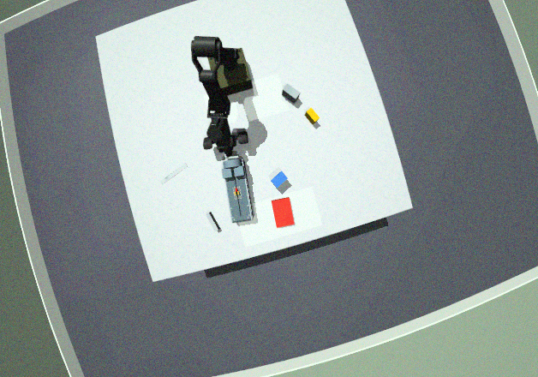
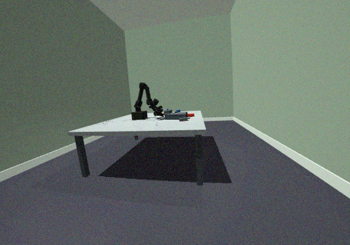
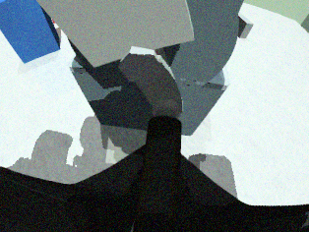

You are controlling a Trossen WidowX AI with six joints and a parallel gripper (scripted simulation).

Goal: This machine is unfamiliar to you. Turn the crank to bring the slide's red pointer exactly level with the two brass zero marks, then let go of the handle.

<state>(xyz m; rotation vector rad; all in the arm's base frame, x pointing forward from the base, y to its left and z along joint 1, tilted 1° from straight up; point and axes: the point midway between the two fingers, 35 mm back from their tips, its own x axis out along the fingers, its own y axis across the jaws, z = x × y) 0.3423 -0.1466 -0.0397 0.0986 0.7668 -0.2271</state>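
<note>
The crank handle lies 2 cm behind my gripper tip and 3 cm above it. From my gripper tip the other things lie so: red pointer 15 cm ahead, 2 cm to the right, 5 cm above; blue block 18 cm ahead, 16 cm to the left, 1 cm above; pale strip 3 cm behind, 28 cm to the right, 3 cm below.
</note>
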